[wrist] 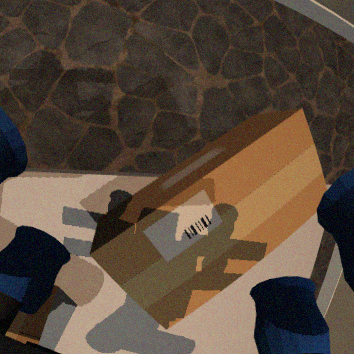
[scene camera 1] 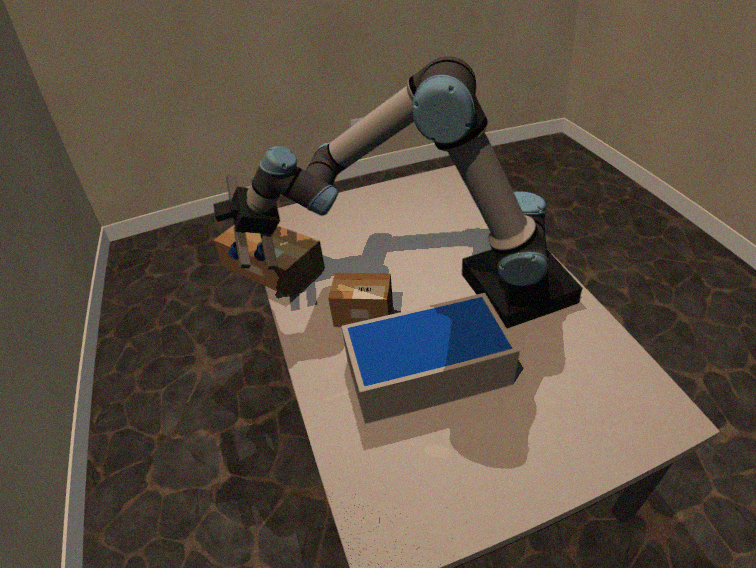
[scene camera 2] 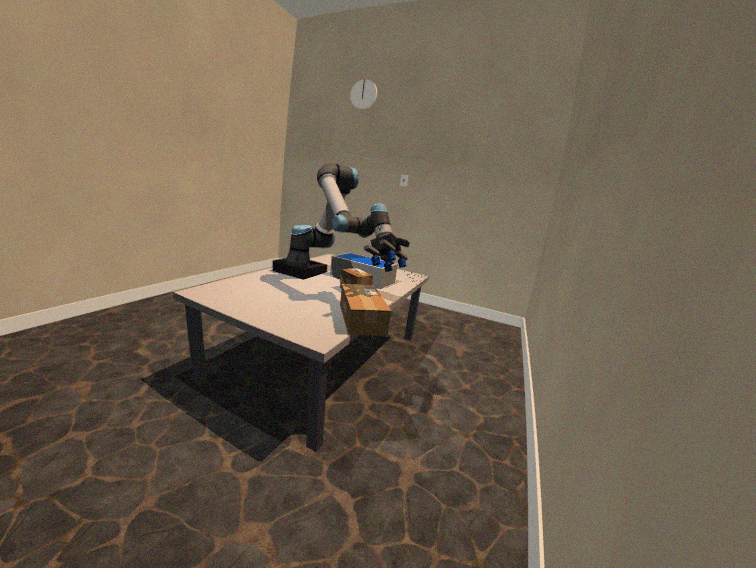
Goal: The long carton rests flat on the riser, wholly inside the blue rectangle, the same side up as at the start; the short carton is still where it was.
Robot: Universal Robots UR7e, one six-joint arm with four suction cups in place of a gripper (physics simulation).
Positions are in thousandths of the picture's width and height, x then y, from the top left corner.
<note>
The suction head (wrist: 806,866) carries nothing. The cup hangs 22 cm from the middle of a long carton (scene camera 1: 396,453), above it. A riser (scene camera 1: 535,638) and a short carton (scene camera 1: 469,524) rest on the table.
The long carton is seen too in the wrist view (wrist: 484,696) and in scene camera 2 (scene camera 2: 483,550). The riser shows as well in scene camera 2 (scene camera 2: 505,492). The short carton shows as well in the wrist view (wrist: 78,922). The wrist view misses the riser: it is out of frame.
</note>
